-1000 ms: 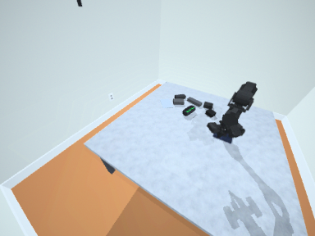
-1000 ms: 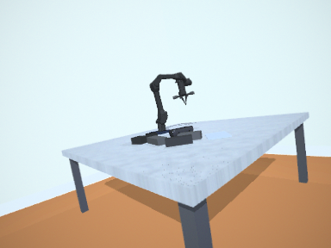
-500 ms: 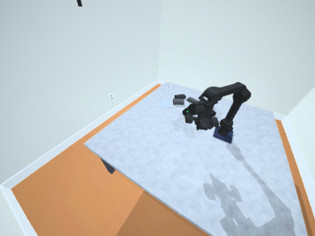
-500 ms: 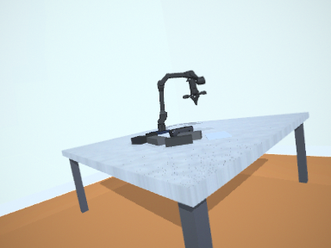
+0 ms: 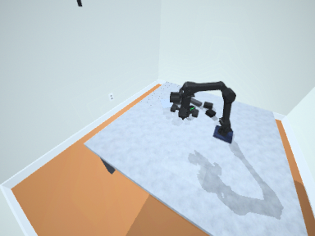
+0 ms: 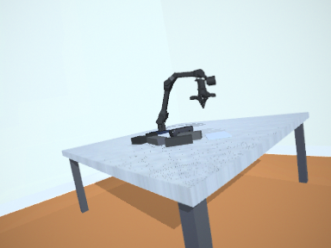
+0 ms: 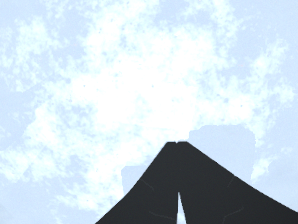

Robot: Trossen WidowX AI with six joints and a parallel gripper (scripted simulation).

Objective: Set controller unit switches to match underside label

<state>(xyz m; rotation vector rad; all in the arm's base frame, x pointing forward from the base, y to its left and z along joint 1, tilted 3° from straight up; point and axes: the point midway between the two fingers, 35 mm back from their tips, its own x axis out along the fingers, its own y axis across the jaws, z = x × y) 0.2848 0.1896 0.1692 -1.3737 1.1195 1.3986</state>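
Right now the bar is 8 cm ahead of my gripper tip, 48 cm to the right of it and 12 cm below it. From my gripper tip the other things lie so: white sheet: 31 cm ahead, 28 cm to the right, 14 cm below; block: 22 cm ahead, 37 cm to the right, 12 cm below.
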